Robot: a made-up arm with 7 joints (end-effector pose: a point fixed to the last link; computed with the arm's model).
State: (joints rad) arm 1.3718 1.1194 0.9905 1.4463 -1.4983 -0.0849 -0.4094
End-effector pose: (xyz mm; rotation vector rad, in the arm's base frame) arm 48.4 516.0 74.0 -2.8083 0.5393 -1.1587
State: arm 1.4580 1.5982 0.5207 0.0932 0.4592 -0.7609 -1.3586
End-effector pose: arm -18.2 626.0 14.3 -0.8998 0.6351 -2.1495
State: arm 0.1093 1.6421 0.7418 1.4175 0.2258 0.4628 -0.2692
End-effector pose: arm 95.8 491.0 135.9 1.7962 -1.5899 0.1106
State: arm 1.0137 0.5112 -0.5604 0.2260 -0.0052 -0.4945 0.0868
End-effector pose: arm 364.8 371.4 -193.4 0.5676 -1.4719 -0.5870
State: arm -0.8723 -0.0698 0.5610 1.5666 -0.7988 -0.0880 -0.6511
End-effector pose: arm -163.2 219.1 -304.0 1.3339 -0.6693 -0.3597
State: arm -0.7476 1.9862 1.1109 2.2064 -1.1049 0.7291 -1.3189
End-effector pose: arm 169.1 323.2 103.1 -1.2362 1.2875 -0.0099
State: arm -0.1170 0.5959 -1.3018 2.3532 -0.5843 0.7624 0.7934
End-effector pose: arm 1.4 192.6 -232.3 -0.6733 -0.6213 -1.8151
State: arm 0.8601 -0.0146 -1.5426 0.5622 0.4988 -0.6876 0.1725
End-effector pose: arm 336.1 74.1 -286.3 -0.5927 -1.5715 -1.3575
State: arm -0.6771 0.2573 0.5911 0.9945 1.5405 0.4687 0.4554
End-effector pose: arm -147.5 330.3 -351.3 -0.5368 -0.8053 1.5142
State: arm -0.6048 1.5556 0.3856 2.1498 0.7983 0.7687 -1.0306
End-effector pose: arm 121.4 394.1 -30.4 1.2932 -1.1720 -0.3944
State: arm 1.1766 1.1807 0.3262 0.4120 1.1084 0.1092 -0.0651
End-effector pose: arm 164.6 587.7 -6.4 0.0776 -2.0130 1.5272
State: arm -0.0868 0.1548 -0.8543 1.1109 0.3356 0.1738 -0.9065
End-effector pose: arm 54.4 119.1 -399.4 0.3968 -0.8063 -0.2086
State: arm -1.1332 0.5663 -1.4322 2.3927 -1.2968 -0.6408 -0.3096
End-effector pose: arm -199.7 184.7 -109.1 -1.1475 -2.0466 -0.5982
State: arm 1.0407 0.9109 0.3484 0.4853 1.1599 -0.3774 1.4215
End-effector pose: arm 254.3 530.1 -72.3 -0.2492 -2.7474 -0.3295
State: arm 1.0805 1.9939 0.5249 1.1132 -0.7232 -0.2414 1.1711
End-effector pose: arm -137.7 481.2 206.4 1.8060 -0.4703 -0.3489
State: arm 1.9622 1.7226 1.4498 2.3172 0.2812 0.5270 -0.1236
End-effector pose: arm -135.4 354.4 -41.4 -1.1012 0.8658 -0.9028
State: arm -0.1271 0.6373 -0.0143 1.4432 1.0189 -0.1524 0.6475
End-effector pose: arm 114.3 358.1 -286.7 -0.6900 -1.5620 -0.1030
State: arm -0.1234 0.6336 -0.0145 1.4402 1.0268 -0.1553 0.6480
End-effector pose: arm 115.2 357.4 -287.4 -0.6950 -1.5694 -0.0930
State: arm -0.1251 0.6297 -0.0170 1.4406 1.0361 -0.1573 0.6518
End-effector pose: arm 114.6 356.0 -288.5 -0.7071 -1.5714 -0.0850
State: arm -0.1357 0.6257 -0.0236 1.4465 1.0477 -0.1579 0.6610
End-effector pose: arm 111.5 353.6 -290.3 -0.7308 -1.5643 -0.0801
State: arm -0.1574 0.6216 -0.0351 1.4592 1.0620 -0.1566 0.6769
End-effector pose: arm 105.4 349.9 -293.0 -0.7685 -1.5459 -0.0787
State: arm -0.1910 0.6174 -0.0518 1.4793 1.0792 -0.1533 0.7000
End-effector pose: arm 95.7 345.0 -296.2 -0.8216 -1.5155 -0.0796
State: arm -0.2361 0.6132 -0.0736 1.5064 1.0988 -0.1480 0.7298
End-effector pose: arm 82.5 338.8 -299.5 -0.8894 -1.4732 -0.0809
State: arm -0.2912 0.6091 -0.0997 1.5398 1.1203 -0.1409 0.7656
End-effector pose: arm 66.1 331.6 -302.5 -0.9702 -1.4209 -0.0803
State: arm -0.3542 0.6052 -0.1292 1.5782 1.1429 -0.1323 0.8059
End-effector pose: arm 47.1 323.6 -304.4 -1.0610 -1.3608 -0.0752
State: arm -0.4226 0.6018 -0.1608 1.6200 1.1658 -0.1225 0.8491
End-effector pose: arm 26.2 315.2 -304.8 -1.1581 -1.2957 -0.0637
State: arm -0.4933 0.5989 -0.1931 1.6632 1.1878 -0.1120 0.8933
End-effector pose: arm 4.5 306.9 -303.2 -1.2570 -1.2291 -0.0452
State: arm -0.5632 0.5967 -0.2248 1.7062 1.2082 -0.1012 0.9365
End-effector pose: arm -16.8 299.0 -299.8 -1.3532 -1.1645 -0.0203
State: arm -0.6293 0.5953 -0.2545 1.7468 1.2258 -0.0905 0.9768
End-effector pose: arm -36.7 291.8 -294.8 -1.4422 -1.1042 0.0088
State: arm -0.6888 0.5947 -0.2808 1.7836 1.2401 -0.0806 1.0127
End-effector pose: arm -54.1 285.7 -288.9 -1.5205 -1.0514 0.0391
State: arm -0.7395 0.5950 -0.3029 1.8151 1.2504 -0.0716 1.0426
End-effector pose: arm -68.6 280.9 -282.7 -1.5853 -1.0067 0.0670
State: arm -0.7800 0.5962 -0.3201 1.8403 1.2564 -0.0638 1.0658
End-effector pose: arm -79.8 277.4 -277.1 -1.6349 -0.9705 0.0893
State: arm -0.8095 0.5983 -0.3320 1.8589 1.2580 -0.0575 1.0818
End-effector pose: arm -87.6 275.3 -272.5 -1.6690 -0.9431 0.1033
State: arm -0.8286 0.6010 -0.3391 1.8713 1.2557 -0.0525 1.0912
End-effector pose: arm -92.4 274.3 -269.3 -1.6890 -0.9234 0.1085
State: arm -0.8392 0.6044 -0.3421 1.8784 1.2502 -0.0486 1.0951
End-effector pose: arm -94.7 274.3 -267.2 -1.6973 -0.9094 0.1058
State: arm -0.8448 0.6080 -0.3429 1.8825 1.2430 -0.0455 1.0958
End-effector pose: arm -95.7 274.8 -266.0 -1.6990 -0.8991 0.0987
